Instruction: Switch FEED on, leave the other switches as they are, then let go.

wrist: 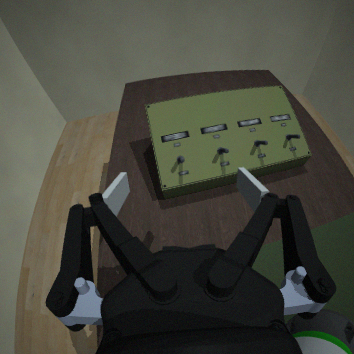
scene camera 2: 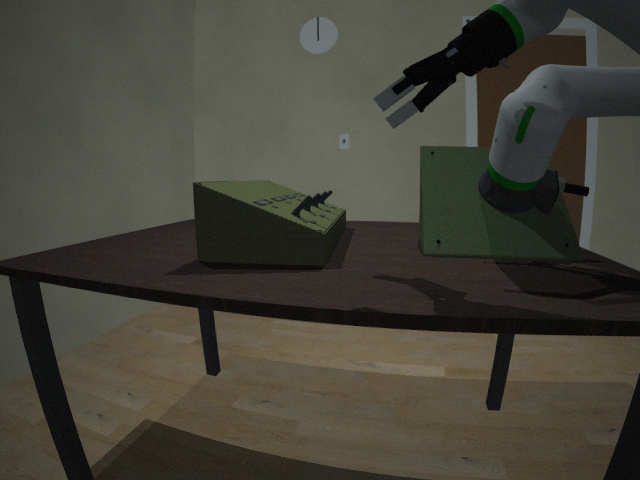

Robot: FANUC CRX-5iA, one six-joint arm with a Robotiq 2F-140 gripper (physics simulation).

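Seen in the pictures: gripper, fingertip midpoint: (wrist: 182,179) (scene camera 2: 384,115); arm's base, origin of the base link: (wrist: 319,347) (scene camera 2: 508,189).
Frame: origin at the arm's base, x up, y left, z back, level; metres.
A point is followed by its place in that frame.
Observation:
The green switch box (scene camera 2: 258,235) @[x -0.085, y 0.338, z -0.479 m] (wrist: 220,107) @[x -0.004, y 0.128, z -0.605 m] has a sloped panel with a row of labels and levers. The label lettering is too blurred to read. The FEED lever (wrist: 180,160) @[x -0.018, y 0.252, z -0.409 m] is the leftmost one in the wrist view. Beside it stand the second lever (wrist: 222,150) @[x -0.027, y 0.140, z -0.447 m], the third lever (wrist: 260,143) @[x -0.034, y 0.024, z -0.477 m] and the rightmost lever (wrist: 292,136) @[x -0.033, y -0.092, z -0.508 m]. In the scene view the levers look parallel, all leaning toward the panel's low edge, the OFF side. My gripper (scene camera 2: 385,114) @[x 0.138, y 0.236, z -0.263 m] (wrist: 182,179) @[x 0.138, y 0.236, z -0.263 m] is open and empty, high above and to the right of the box in the scene view, touching nothing.
The box stands on the dark table (scene camera 2: 155,242) @[x -0.141, y 0.236, z -0.896 m] (wrist: 135,100) @[x -0.141, y 0.501, z -0.894 m]. A green slanted block (scene camera 2: 449,206) @[x -0.042, y 0.064, z -0.143 m] (wrist: 330,250) @[x 0.042, y -0.018, z -0.170 m] stands right of it in the scene view, by the arm's base (scene camera 2: 509,193) @[x -0.007, y 0.077, z -0.009 m]. A wall and a door (scene camera 2: 496,93) are behind.

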